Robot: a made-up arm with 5 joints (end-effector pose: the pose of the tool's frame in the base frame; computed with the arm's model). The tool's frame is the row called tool.
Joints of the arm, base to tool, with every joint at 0 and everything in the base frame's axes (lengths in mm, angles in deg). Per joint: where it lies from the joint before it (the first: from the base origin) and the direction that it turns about. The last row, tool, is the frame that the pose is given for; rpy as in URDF.
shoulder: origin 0 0 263 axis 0 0 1
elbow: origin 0 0 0 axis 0 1 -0.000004
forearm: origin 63 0 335 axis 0 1 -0.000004
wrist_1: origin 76 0 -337 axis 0 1 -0.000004
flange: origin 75 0 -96 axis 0 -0.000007 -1
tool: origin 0 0 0 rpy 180 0 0
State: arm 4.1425 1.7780 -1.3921 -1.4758 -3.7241
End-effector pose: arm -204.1 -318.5 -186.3 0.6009 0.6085 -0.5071 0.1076
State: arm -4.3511 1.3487 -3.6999 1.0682 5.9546
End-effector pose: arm -226.2 598.7 611.1 -0.3416 -0.7247 -0.4162 0.4300
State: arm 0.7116 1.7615 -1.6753 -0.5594 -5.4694
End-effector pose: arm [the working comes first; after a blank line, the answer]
Working (the frame after each row of the table, in the pose's form):
after shoulder: 0.0 0.0 263.0 0.0000 0.0000 0.3483 0.9374
after elbow: 0.0 0.0 263.0 -0.2686 0.7229 0.2217 0.5967
after forearm: 240.1 207.0 137.6 -0.0150 0.0404 0.3480 0.9365
after wrist_1: 275.4 237.5 -204.6 0.0817 -0.2197 0.3386 0.9113
after flange: 359.1 309.7 -255.9 0.1619 -0.1695 -0.0496 0.9709

359.1 309.7 -255.9 -0.9709 0.0496 -0.1695 0.1619
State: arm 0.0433 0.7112 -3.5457 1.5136 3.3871
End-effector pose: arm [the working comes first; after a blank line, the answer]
Working (the frame after each row of the table, in the pose's form):
after shoulder: 0.0 0.0 263.0 0.0000 0.0000 0.0216 0.9998
after elbow: 0.0 0.0 263.0 -0.0075 0.3481 0.0203 0.9372
after forearm: 266.1 11.5 475.7 0.0214 -0.9880 0.0033 0.1529
after wrist_1: 295.5 12.8 819.9 0.0133 -0.6133 0.0171 0.7895
after flange: 407.0 17.6 868.8 -0.6071 -0.0883 0.7857 0.0797

407.0 17.6 868.8 0.0797 0.7857 0.0883 0.6071
